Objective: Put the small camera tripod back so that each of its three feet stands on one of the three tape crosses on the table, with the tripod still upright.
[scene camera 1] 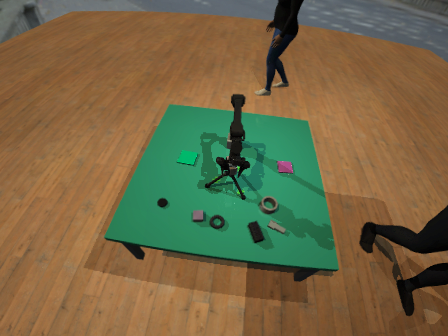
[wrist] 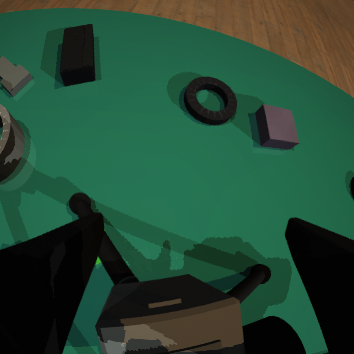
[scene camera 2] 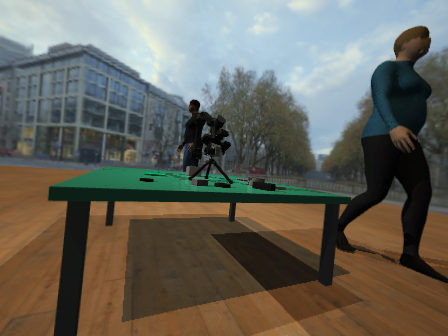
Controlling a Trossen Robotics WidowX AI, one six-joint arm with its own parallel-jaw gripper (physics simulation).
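Where they show: gripper, fingertip midpoint: (scene camera 1: 230, 176) (wrist: 199, 226) (scene camera 2: 217, 152); arm's base at its link origin: (scene camera 2: 194, 166).
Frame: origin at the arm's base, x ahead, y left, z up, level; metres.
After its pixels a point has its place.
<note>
The small black tripod (scene camera 1: 237, 186) @(x 0.430, y 0.069, z -0.006 m) (scene camera 2: 221, 171) @(x 0.428, y 0.063, z -0.008 m) (wrist: 112, 257) @(x 0.418, y 0.059, z 0.012 m) stands upright on the green table, legs spread, with a boxy camera (wrist: 175, 320) @(x 0.417, y 0.031, z 0.142 m) on top. My gripper (scene camera 1: 233, 166) (wrist: 199, 226) @(x 0.448, y 0.018, z 0.102 m) is open, its two black fingers on either side of the camera, with nothing gripped. Bright green tape shows near the legs in scene camera 1: one cross (scene camera 1: 216, 178) @(x 0.401, y -0.067, z 0.002 m) lies inward of the left foot and another cross (scene camera 1: 238, 192) @(x 0.451, y 0.087, z -0.036 m) beside the front leg. A sliver of tape (wrist: 98, 260) shows beside a leg in the wrist view. The rear foot and its contact are hidden.
In front of the tripod are a black ring (scene camera 1: 210, 222) @(x 0.670, y -0.051, z -0.060 m) (wrist: 191, 102) @(x 0.633, y 0.013, z -0.060 m), a mauve block (scene camera 1: 198, 215) @(x 0.646, y -0.126, z -0.047 m) (wrist: 280, 125) @(x 0.637, y -0.127, z -0.047 m), a black box (scene camera 1: 256, 232) @(x 0.693, y 0.210, z -0.041 m) (wrist: 77, 57) @(x 0.654, y 0.193, z -0.040 m), a grey bracket (scene camera 1: 277, 227) @(x 0.634, y 0.332, z -0.060 m) and a grey ring (scene camera 1: 269, 211) @(x 0.549, y 0.279, z -0.040 m). A black disc (scene camera 1: 162, 202) @(x 0.596, y -0.363, z -0.065 m) lies left. Green (scene camera 1: 187, 158) @(x 0.217, y -0.309, z -0.065 m) and magenta (scene camera 1: 285, 167) @(x 0.158, y 0.392, z -0.065 m) squares flank the arm.
</note>
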